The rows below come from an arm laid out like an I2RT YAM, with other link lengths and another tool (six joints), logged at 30 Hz.
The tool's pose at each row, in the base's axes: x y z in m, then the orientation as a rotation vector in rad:
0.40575 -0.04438 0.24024 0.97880 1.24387 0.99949
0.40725 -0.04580 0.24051 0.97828 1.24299 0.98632
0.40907 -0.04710 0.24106 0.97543 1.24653 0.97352
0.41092 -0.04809 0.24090 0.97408 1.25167 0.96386
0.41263 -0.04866 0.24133 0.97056 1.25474 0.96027
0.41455 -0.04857 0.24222 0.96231 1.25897 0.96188
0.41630 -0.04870 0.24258 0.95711 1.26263 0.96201
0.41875 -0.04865 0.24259 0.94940 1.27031 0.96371
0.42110 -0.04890 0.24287 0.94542 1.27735 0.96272
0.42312 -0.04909 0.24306 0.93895 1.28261 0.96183
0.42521 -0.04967 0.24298 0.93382 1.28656 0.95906
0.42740 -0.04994 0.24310 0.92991 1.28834 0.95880
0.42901 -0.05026 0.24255 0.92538 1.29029 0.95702
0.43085 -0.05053 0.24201 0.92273 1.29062 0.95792
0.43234 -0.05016 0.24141 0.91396 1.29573 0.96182
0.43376 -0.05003 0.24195 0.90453 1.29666 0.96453
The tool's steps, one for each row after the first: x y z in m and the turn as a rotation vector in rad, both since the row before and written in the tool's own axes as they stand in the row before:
-0.00135 -0.00022 0.00157 0.00347 -0.00759 -0.00870
-0.00128 0.00006 0.00191 0.00424 -0.00369 -0.01069
-0.00077 -0.00054 0.00188 0.00506 -0.00110 -0.00806
-0.00055 0.00016 0.00176 0.00054 0.00102 -0.00502
-0.00005 0.00079 0.00196 -0.00366 0.00553 -0.00470
-0.00012 0.00022 0.00177 -0.00148 0.00376 -0.00371
0.00020 -0.00009 0.00244 -0.00150 0.00805 -0.00494
-0.00020 0.00007 0.00237 0.00150 0.00547 -0.00430
-0.00014 0.00002 0.00203 -0.00106 0.00468 -0.00541
-0.00043 -0.00037 0.00210 -0.00023 0.00248 -0.00558
-0.00020 -0.00008 0.00220 -0.00147 0.00194 -0.00284
-0.00005 -0.00071 0.00158 -0.00124 0.00140 -0.00422
0.00000 -0.00069 0.00181 -0.00184 0.00121 -0.00108
0.00061 -0.00052 0.00144 -0.00430 0.00753 -0.00364
-0.00002 0.00047 0.00145 -0.00647 0.00392 -0.00410

